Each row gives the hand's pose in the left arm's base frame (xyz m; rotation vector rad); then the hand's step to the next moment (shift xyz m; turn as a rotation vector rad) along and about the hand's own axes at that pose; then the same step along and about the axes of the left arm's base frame.
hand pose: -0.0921 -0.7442 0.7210 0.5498 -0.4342 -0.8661
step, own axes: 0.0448 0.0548 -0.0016 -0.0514 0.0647 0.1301
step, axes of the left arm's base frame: 0.0591 -0.0068 0.0384 -0.0649 0.0398 0.1340
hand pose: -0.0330 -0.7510 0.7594 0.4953 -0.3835 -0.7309
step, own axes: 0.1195 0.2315 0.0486 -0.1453 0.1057 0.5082
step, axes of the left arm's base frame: 0.1817 0.0488 0.1866 -0.2942 0.0222 0.4511
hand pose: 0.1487 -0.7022 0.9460 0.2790 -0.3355 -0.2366
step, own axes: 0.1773 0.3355 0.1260 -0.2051 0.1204 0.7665
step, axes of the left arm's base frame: 0.1788 0.2363 0.2684 -0.4379 -0.0069 0.6725
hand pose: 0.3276 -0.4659 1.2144 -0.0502 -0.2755 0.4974
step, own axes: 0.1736 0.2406 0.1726 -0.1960 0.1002 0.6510
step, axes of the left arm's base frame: -0.0125 0.2909 0.1817 -0.3893 -0.0181 0.5660
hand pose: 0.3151 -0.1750 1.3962 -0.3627 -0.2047 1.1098
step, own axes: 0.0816 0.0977 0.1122 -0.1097 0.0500 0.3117
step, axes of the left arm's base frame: -0.0841 0.1325 0.0645 -0.1950 -0.0221 0.2705
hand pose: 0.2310 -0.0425 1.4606 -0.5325 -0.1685 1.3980
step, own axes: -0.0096 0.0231 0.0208 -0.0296 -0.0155 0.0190
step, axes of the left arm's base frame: -0.0310 -0.0022 0.0096 0.0004 -0.0249 0.0293
